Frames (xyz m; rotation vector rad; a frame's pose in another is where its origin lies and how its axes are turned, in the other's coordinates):
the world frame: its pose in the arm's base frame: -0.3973 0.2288 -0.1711 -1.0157 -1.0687 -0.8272
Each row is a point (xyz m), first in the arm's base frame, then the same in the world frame.
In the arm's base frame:
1: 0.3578 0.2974 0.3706
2: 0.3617 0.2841 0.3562
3: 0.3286 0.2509 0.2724
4: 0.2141 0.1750 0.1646
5: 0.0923 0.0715 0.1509
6: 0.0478 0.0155 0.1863
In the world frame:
1: 0.7290 0.5748 -0.0803
2: 0.7171 0.5776 -0.0961
3: 0.6296 0.5576 -0.1300
4: 0.4984 0.4553 -0.1834
5: 0.4569 0.3139 -0.2466
6: 0.4815 0.2461 -0.2809

